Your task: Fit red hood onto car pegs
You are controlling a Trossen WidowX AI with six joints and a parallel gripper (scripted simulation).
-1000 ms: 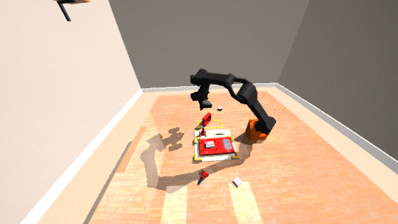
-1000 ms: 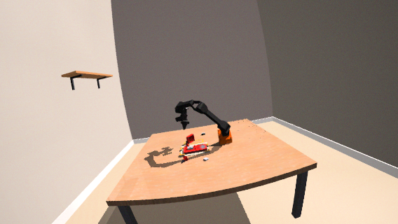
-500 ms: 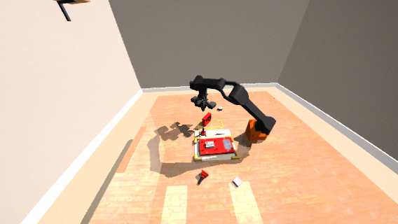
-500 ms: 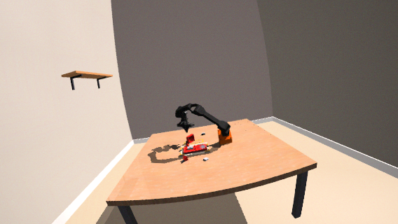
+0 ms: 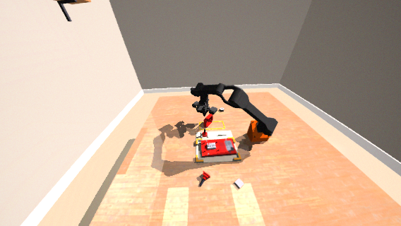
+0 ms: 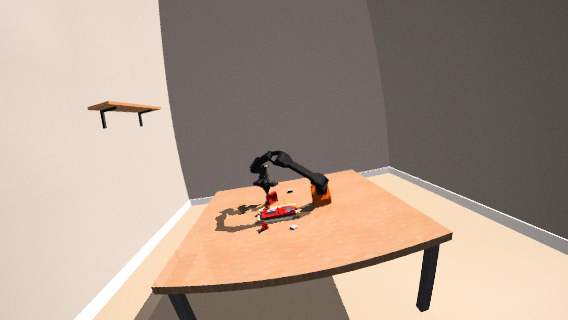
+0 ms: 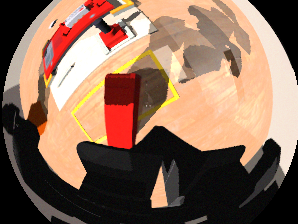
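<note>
My gripper tip is now 3 cm past the red hood, 2 cm to the right of it and 2 cm above it. From my gripper tip the other things lie so: cream jig (24 cm to the left, 5 cm behind, 4 cm below); then white block (45 cm to the left, 13 cm behind, 5 cm below).
</note>
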